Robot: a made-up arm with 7 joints. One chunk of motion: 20 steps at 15 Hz.
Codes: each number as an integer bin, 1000 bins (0 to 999) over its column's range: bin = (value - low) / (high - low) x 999, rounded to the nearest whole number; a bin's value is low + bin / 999 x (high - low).
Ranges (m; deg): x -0.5..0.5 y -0.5..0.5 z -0.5..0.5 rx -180..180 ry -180..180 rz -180..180
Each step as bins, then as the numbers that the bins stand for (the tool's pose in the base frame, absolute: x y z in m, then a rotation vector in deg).
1 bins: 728 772 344 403 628 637
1 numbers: 0.2287 0.2728 -0.1557 -34.77 46.31 49.55
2 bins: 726 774 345 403 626 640
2 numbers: 0.2267 0.2748 -0.1547 -34.77 45.59 50.63
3 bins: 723 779 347 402 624 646
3 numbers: 0.2237 0.2798 -0.1527 -35.14 44.86 52.79
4 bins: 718 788 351 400 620 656
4 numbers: 0.2187 0.2888 -0.1486 -35.86 43.42 56.40
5 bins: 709 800 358 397 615 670
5 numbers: 0.2097 0.3008 -0.1416 -36.94 41.62 61.44
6 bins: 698 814 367 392 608 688
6 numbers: 0.1987 0.3148 -0.1326 -38.74 39.10 67.93
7 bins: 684 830 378 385 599 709
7 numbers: 0.1847 0.3308 -0.1216 -41.26 35.86 75.50
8 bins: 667 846 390 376 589 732
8 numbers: 0.1677 0.3468 -0.1096 -44.50 32.25 83.78
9 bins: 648 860 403 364 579 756
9 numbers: 0.1486 0.3609 -0.0966 -48.83 28.65 92.43
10 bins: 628 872 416 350 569 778
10 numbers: 0.1286 0.3729 -0.0836 -53.87 25.05 100.36
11 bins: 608 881 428 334 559 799
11 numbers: 0.1086 0.3819 -0.0716 -59.64 21.44 107.93
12 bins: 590 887 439 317 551 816
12 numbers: 0.0906 0.3879 -0.0606 -65.77 18.56 114.05
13 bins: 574 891 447 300 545 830
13 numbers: 0.0746 0.3919 -0.0526 -71.89 16.40 119.10
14 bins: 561 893 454 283 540 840
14 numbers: 0.0616 0.3939 -0.0455 -78.02 14.59 122.70
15 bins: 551 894 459 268 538 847
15 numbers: 0.0516 0.3949 -0.0405 -83.42 13.87 125.23
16 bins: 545 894 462 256 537 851
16 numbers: 0.0455 0.3949 -0.0375 -87.75 13.51 126.67
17 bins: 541 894 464 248 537 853
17 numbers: 0.0415 0.3949 -0.0355 -90.63 13.51 127.39
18 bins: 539 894 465 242 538 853
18 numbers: 0.0395 0.3949 -0.0345 -92.79 13.87 127.39
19 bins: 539 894 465 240 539 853
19 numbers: 0.0395 0.3949 -0.0345 -93.51 14.23 127.39
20 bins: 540 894 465 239 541 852
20 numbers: 0.0405 0.3949 -0.0345 -93.87 14.95 127.03
